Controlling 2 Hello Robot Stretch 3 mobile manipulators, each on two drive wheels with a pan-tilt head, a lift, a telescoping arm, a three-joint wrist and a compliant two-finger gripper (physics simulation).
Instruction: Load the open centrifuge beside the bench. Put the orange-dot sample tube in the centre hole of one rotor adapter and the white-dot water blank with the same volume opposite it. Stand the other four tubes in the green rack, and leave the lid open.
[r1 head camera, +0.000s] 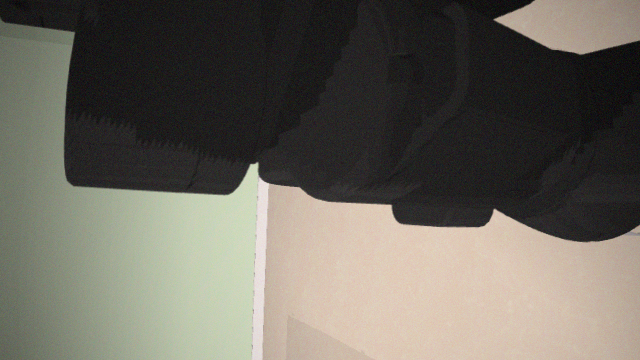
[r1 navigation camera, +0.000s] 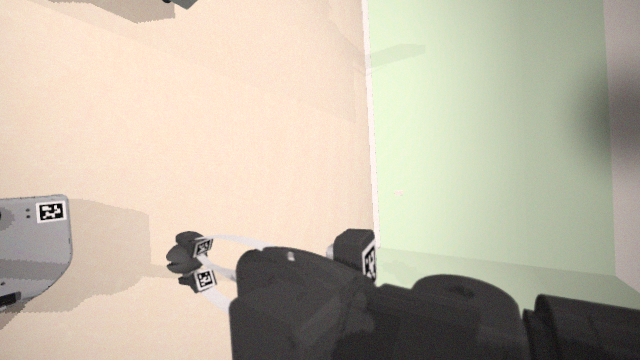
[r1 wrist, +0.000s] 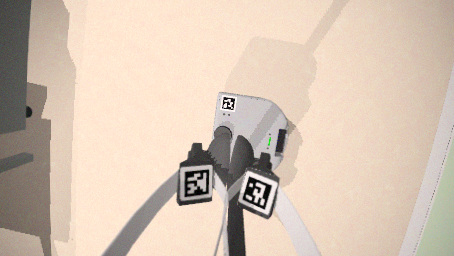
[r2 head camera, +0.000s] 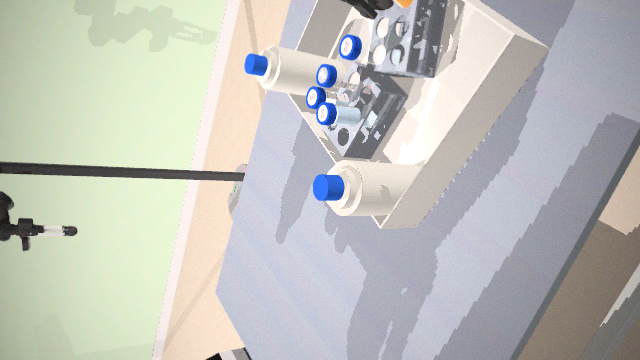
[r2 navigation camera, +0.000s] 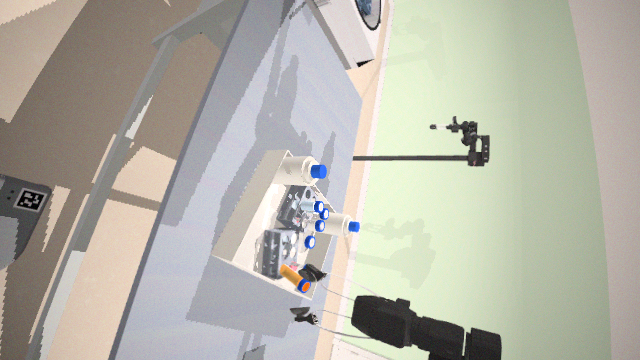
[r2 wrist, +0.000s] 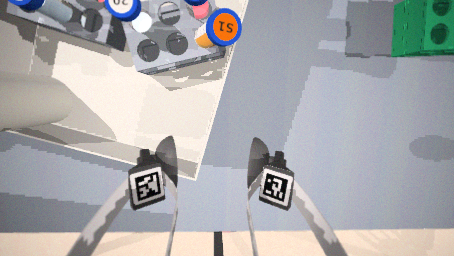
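Observation:
The orange-dot tube (r2 navigation camera: 292, 276) (r2 wrist: 224, 27) leans in a clear rack (r2 navigation camera: 272, 252) (r2 wrist: 160, 62) inside the white tray (r2 head camera: 475, 130) (r2 navigation camera: 250, 210) (r2 wrist: 112, 153). Several blue-capped tubes (r2 head camera: 326, 114) (r2 navigation camera: 310, 242) with white labels stand there; I cannot tell which is the water blank. The green rack (r2 wrist: 407, 32) is on the bench, right in the r2 wrist view. The centrifuge (r2 navigation camera: 340, 35) stands open beyond the bench. The r1 gripper (r1 navigation camera: 183, 249) (r1 wrist: 231, 152) (r2 navigation camera: 433, 126) is shut and empty, above the floor. The r2 gripper (r2 navigation camera: 306, 294) (r2 wrist: 212, 156) is open and empty, astride the tray's corner, apart from the tube.
Two white bottles with blue caps (r2 head camera: 328, 187) (r2 head camera: 256, 65) stand at the tray's side. The r1 mast (r2 head camera: 120, 171) (r2 navigation camera: 410, 158) rises behind the bench (r2 head camera: 300, 290) (r2 navigation camera: 320, 90). The r1 base (r1 navigation camera: 40, 240) (r1 wrist: 247, 112) is below its gripper. A dark grey body (r1 wrist: 12, 65) borders the r1 wrist view.

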